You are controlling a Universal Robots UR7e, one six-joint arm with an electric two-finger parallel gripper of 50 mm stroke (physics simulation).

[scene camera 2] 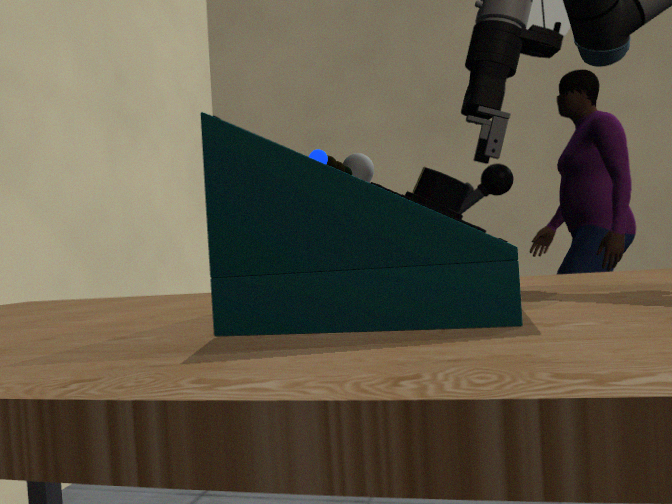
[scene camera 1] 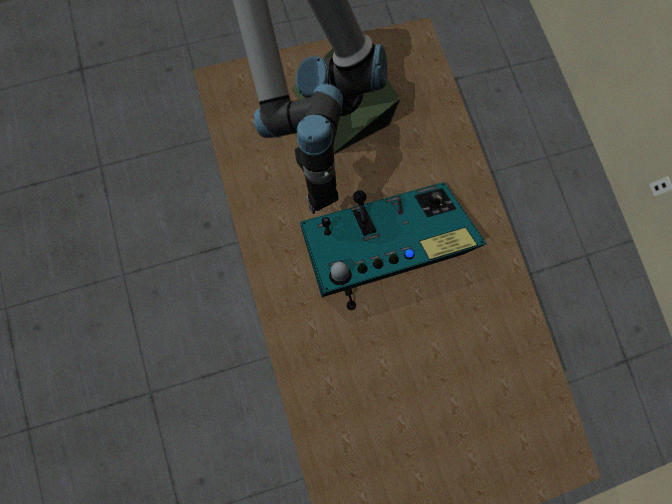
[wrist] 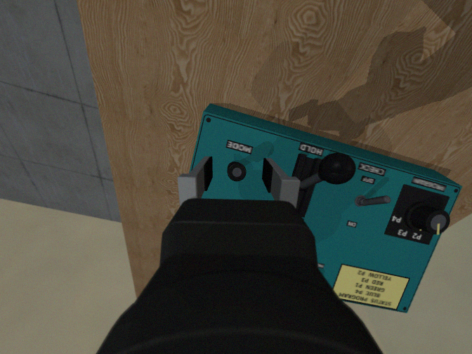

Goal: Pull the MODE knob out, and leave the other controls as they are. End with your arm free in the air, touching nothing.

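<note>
The MODE knob [scene camera 1: 326, 221] [wrist: 236, 171] is small, black and round. In scene camera 1 it stands off the panel face on a short stem, at the left end of the teal sloped control panel [scene camera 1: 336, 244] [scene camera 2: 352, 233] [wrist: 370, 245]. My gripper [scene camera 1: 324, 208] [scene camera 2: 487, 158] [wrist: 237, 167] is open and empty, in the air above the panel. In the wrist view its fingers appear on either side of the knob, but the side view shows the fingertips well above the panel face. In scene camera 2 the knob cannot be made out clearly.
Beside MODE stands the HOLD lever with its black ball [scene camera 1: 359, 196] [scene camera 2: 497, 179] [wrist: 336, 168], then the CHECK toggle [scene camera 1: 399, 205] [wrist: 375, 201] and PROGRAM knob [scene camera 1: 436, 198] [wrist: 437, 221]. A white dome [scene camera 1: 340, 271] [scene camera 2: 359, 168] and lit blue lamp [scene camera 1: 409, 253] [scene camera 2: 318, 157] sit higher up the panel.
</note>
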